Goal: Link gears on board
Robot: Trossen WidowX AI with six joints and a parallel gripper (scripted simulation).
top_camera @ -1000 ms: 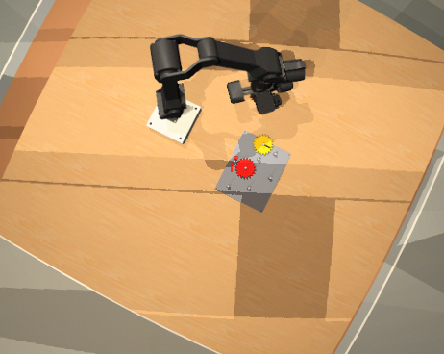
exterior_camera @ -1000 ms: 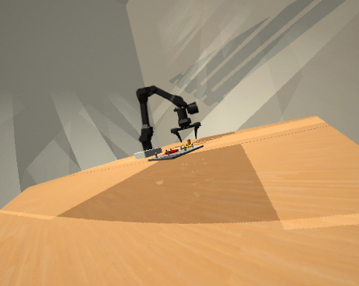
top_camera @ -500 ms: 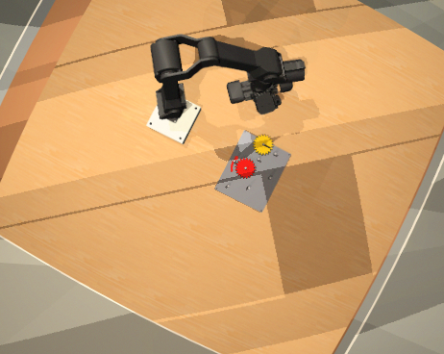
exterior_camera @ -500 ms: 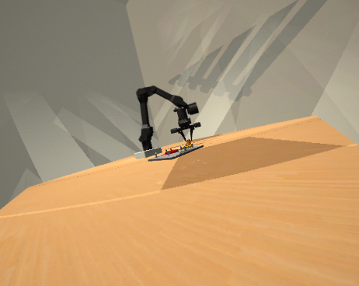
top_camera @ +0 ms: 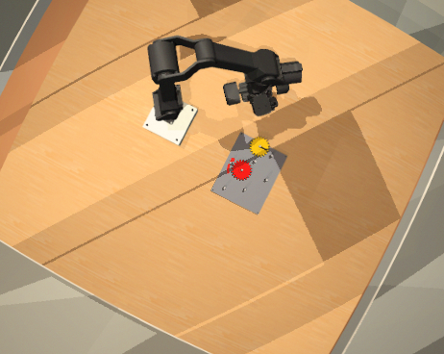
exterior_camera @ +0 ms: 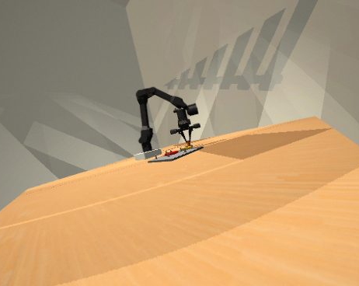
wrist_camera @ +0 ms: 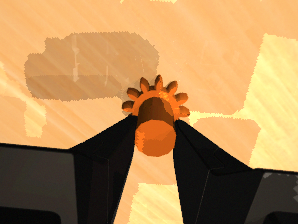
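Right now my gripper tip is 80 mm short of the red gear, 220 mm to the left of it and 10 mm above it. From my gripper tip the other things lie so: orange gear (10 mm below).
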